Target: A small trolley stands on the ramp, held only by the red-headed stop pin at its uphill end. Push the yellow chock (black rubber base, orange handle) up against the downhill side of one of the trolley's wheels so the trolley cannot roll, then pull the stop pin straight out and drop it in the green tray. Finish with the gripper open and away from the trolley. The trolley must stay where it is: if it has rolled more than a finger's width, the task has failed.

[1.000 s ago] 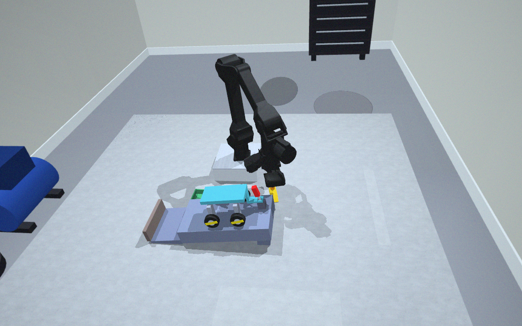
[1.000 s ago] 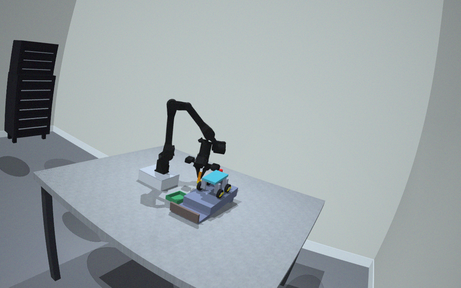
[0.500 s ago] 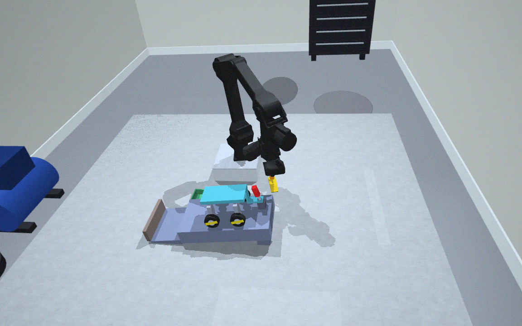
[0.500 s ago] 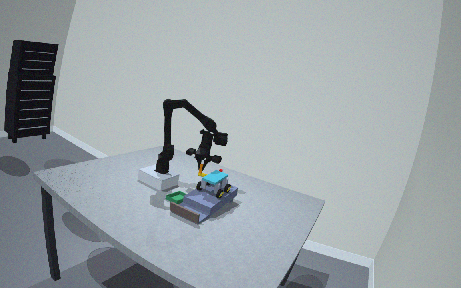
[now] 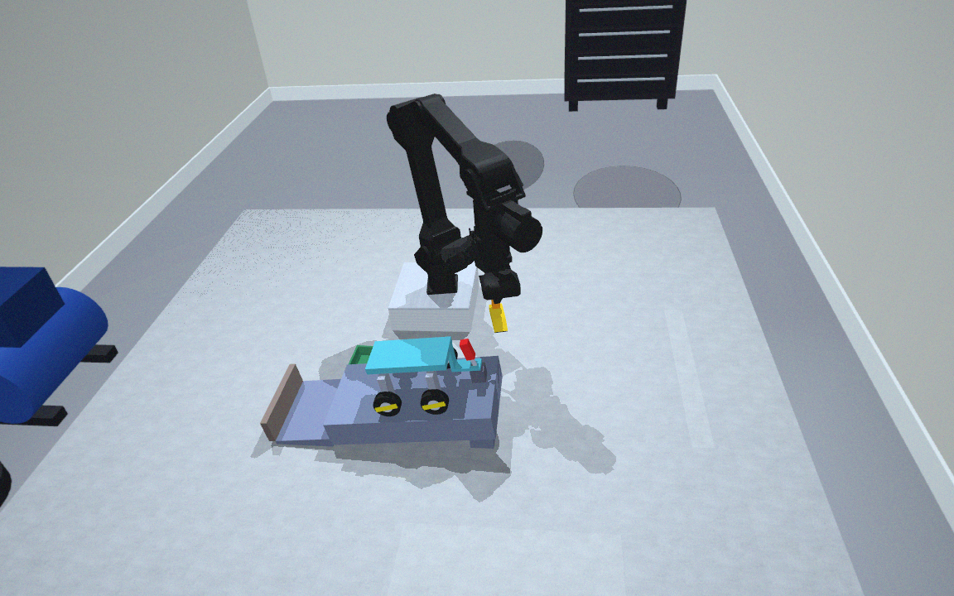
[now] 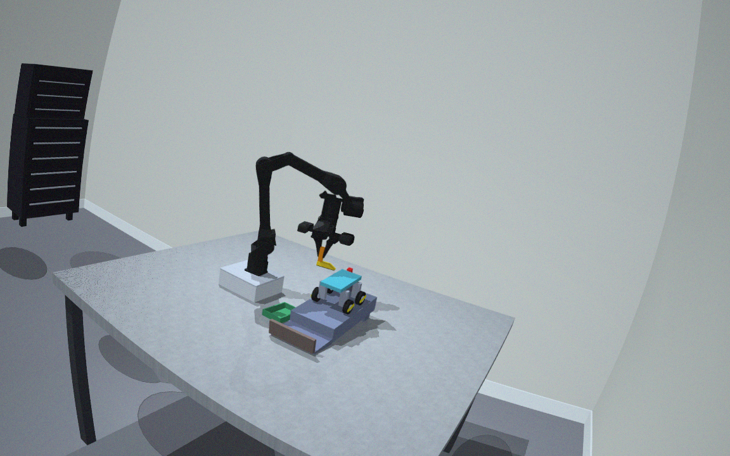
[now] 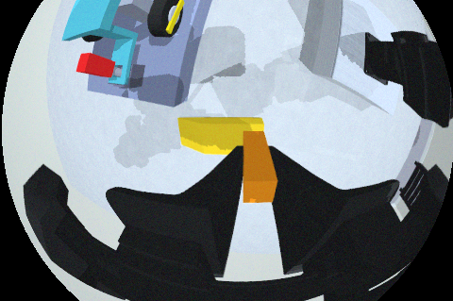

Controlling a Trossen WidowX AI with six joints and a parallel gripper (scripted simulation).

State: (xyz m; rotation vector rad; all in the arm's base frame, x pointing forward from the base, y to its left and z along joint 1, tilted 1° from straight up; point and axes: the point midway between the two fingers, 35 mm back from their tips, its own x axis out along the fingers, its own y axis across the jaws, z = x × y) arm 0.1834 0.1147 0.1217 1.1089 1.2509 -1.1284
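The yellow chock is 2 cm ahead of my gripper tip and 1 cm below it. Round my gripper tip: blue-grey ramp 14 cm ahead, 15 cm to the right, 11 cm below; then red-headed stop pin 13 cm ahead, 5 cm to the right, 2 cm below; then trolley 14 cm ahead, 14 cm to the right, 4 cm below.
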